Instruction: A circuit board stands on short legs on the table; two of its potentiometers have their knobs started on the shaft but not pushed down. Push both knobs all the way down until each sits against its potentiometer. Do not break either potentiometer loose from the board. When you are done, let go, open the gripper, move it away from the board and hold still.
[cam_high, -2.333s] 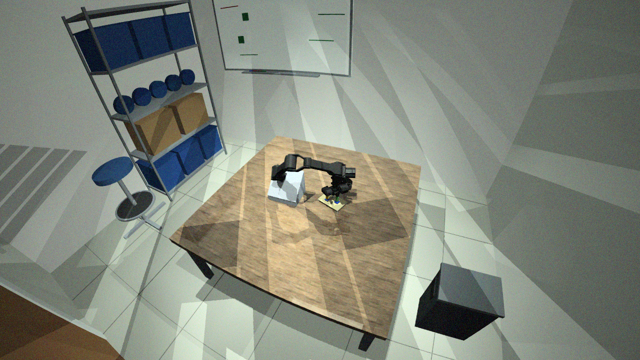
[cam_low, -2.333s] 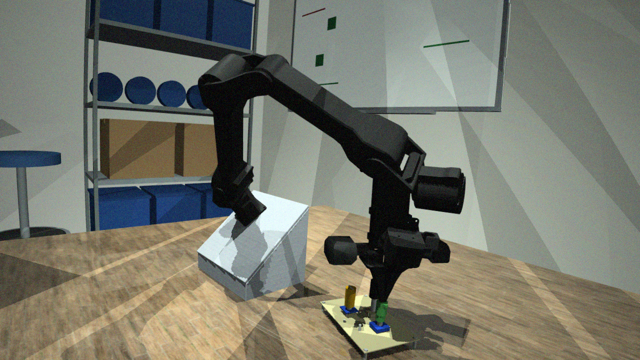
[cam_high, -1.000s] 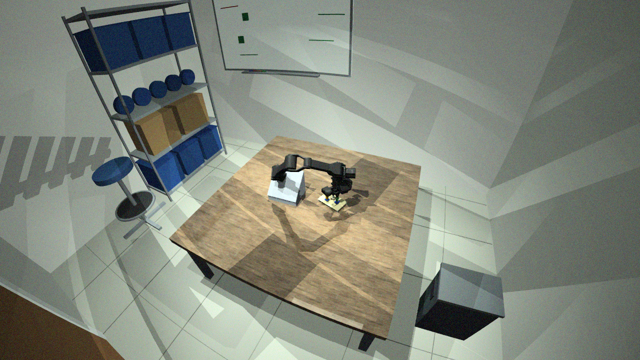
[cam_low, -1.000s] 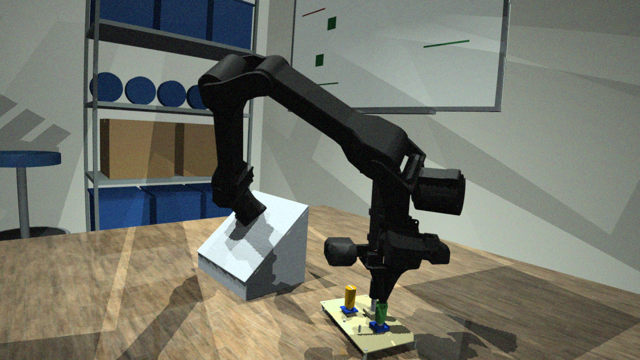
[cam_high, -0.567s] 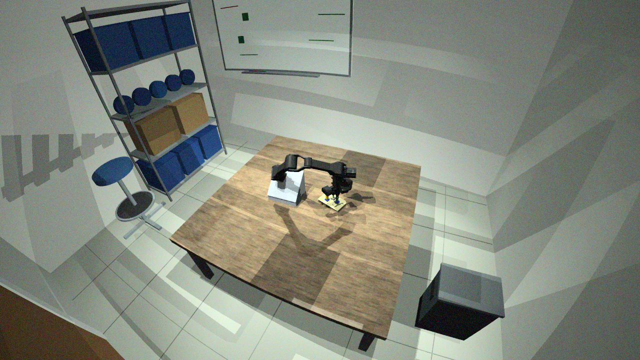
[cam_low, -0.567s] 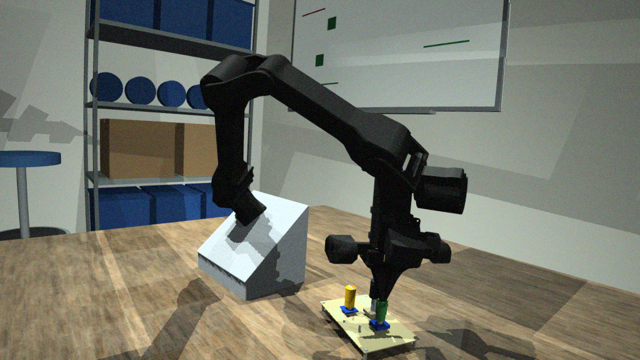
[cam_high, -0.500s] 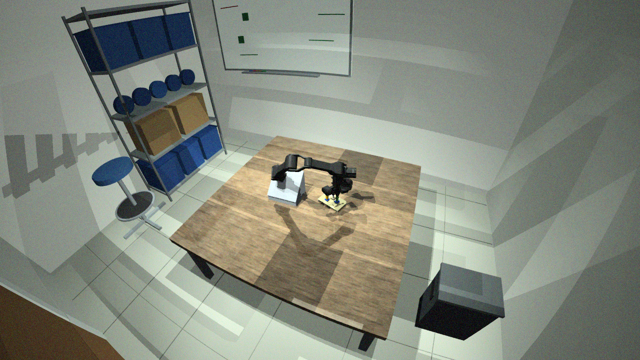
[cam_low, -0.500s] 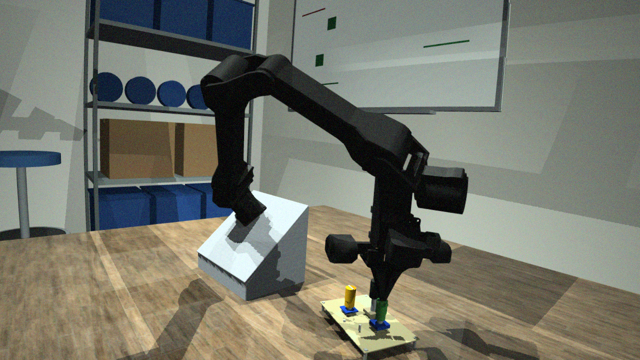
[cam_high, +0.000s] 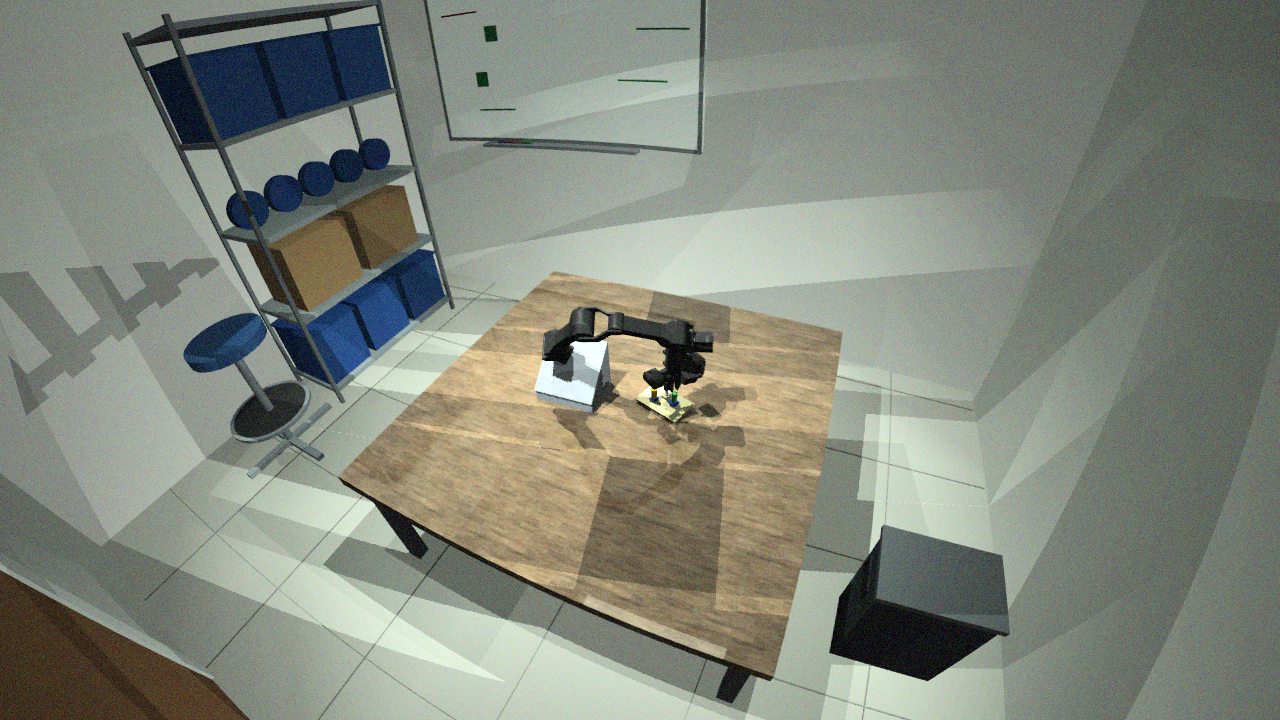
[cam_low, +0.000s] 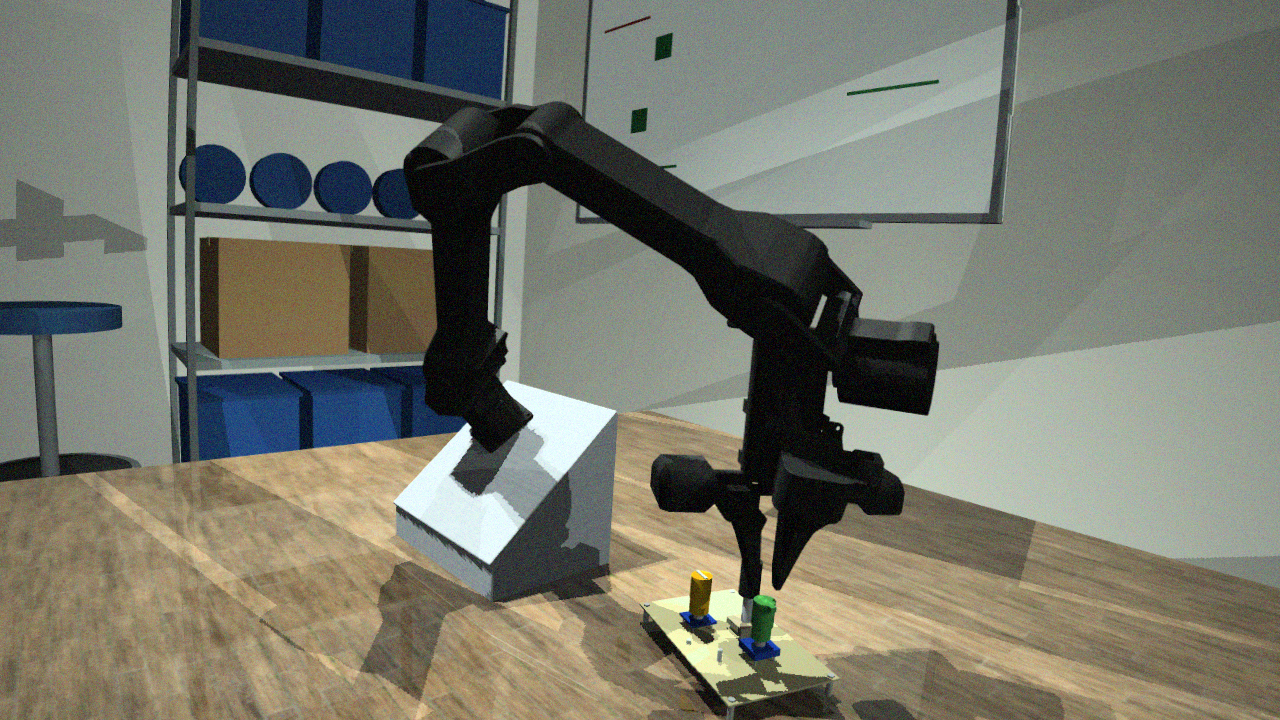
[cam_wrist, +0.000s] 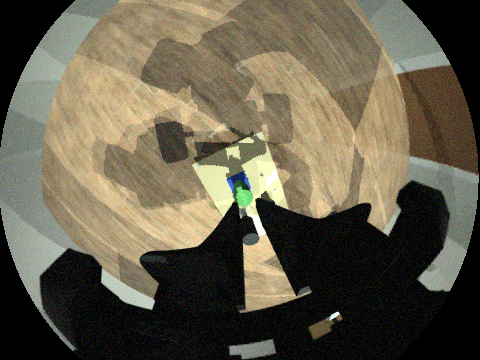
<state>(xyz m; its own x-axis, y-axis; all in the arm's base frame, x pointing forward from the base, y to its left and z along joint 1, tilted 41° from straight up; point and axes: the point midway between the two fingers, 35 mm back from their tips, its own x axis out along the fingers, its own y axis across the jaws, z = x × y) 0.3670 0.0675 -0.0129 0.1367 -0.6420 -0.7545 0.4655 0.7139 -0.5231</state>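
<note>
My gripper tip is now 20 mm above the green knob. The rest, counted from my gripper tip: yellow knob 60 mm behind, 10 mm to the right, 30 mm below.
</note>
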